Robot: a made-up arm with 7 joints.
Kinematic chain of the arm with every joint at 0, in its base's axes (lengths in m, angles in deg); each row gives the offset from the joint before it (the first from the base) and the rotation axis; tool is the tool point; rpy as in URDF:
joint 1: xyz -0.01 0.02 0.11 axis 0 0.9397 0.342
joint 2: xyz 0.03 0 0.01 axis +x
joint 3: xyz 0 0.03 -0.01 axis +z
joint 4: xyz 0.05 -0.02 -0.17 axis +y
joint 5: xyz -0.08 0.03 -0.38 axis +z
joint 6: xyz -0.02 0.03 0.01 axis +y
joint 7: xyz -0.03 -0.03 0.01 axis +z
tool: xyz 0.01 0 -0.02 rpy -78.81 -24.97 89.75
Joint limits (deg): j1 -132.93..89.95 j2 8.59..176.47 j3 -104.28..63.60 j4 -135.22..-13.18 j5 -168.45..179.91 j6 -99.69..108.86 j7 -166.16..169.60
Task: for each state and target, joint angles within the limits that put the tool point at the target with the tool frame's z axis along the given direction. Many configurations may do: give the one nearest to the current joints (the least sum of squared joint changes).
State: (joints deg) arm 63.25 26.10 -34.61 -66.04 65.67 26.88 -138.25
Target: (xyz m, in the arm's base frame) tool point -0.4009 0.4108 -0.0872 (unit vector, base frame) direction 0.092 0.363 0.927
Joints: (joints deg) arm 77.81 53.52 2.42 -34.55 75.46 -8.52 -129.27
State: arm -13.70 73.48 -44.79 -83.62 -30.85 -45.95 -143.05
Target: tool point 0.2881 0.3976 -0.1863 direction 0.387 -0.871 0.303
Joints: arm -6.39 76.09 -54.70 -65.96 -26.24 1.39 -134.62
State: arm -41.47 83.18 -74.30 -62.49 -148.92 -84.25 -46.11
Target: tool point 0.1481 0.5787 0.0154 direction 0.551 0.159 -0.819
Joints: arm -6.62 86.70 -62.55 -24.90 -123.07 -68.47 -46.39
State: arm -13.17 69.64 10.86 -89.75 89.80 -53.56 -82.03
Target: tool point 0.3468 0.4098 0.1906 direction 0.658 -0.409 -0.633
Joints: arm 0.08 47.40 42.94 -87.94 134.92 -14.92 -57.93
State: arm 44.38 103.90 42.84 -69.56 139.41 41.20 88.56
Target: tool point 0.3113 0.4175 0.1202 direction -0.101 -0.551 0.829
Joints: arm 45.48 75.91 48.64 -88.69 145.52 48.61 76.12
